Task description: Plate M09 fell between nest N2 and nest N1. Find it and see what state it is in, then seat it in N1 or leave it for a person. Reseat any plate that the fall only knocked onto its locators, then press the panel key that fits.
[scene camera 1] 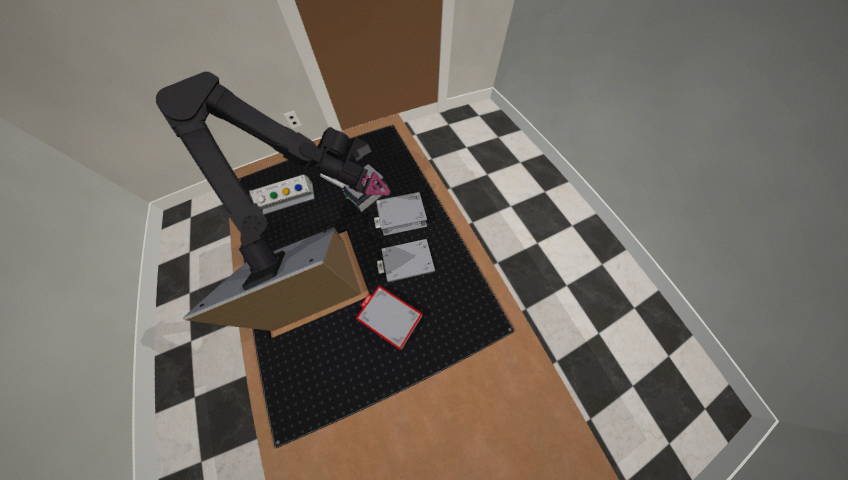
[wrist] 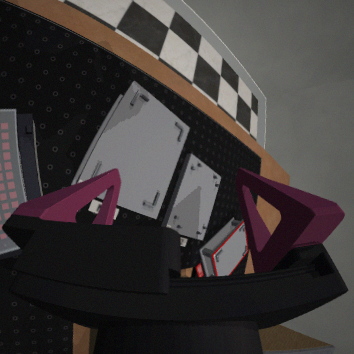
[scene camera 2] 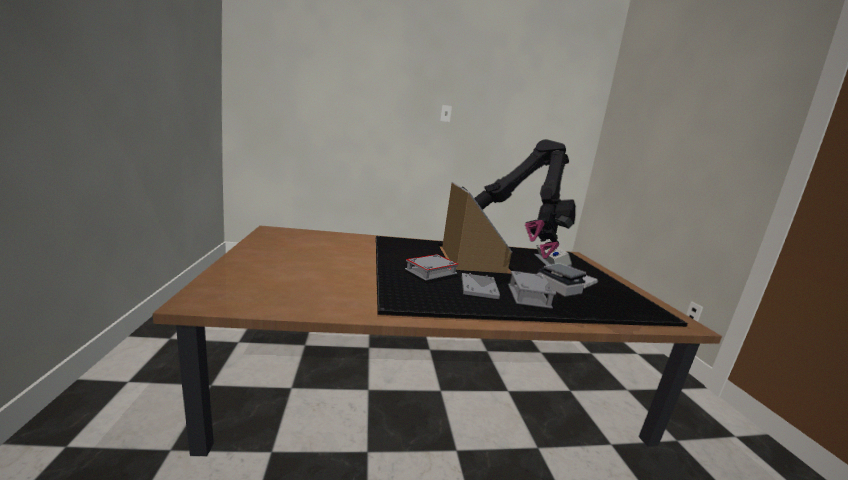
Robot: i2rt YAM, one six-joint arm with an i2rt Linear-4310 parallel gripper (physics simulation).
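Nest N1 is a raised grey platform with corner locators and no plate visible on top. Nest N2 is a lower grey platform beside it, part shaded; no plate shows between them. A block with a pink-dotted plate on top is beside N1, cut off in the wrist view; its label is unreadable. My gripper is open and empty, above that block's area. The key panel has white, green, yellow and blue keys.
A red-edged grey platform stands beyond N2. The wedge-shaped arm base stands beside the nests. A light flat piece lies by the dotted block. All stand on the black mat.
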